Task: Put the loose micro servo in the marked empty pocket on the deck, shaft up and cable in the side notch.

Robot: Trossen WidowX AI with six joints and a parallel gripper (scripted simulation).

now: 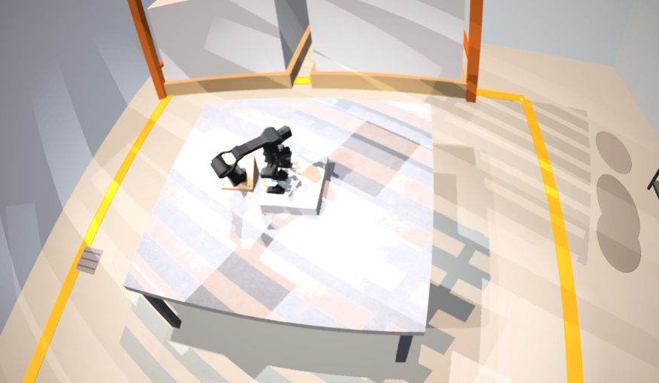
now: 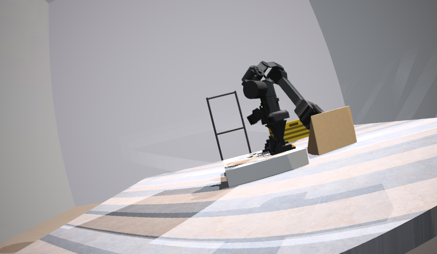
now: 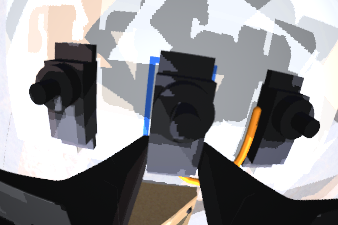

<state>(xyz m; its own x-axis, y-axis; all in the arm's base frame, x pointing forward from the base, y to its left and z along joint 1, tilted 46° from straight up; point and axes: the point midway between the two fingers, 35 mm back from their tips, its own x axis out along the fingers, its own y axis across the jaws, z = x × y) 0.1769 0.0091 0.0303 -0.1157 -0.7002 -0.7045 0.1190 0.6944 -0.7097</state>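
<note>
Now: the white deck block 12 cm ahead of my gripper tip, 1 cm to the right of it and 5 cm below it.
</note>
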